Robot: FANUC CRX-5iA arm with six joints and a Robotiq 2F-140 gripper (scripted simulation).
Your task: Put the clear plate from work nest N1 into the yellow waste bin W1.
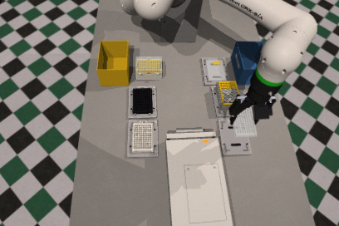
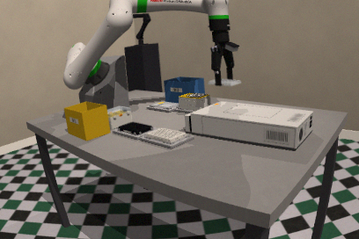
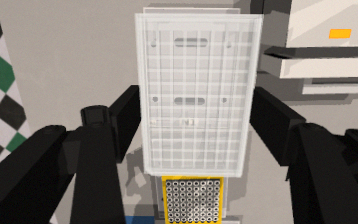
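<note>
Right now the yellow waste bin is 480 mm to the right of my hand, 410 mm behind it and 130 mm below it. From my hand the other things lie so: clear plate: 20 mm below; yellow tip box: 190 mm behind, 110 mm below, 10 mm to the left; white instrument: 210 mm to the right, 170 mm ahead, 120 mm below.
</note>
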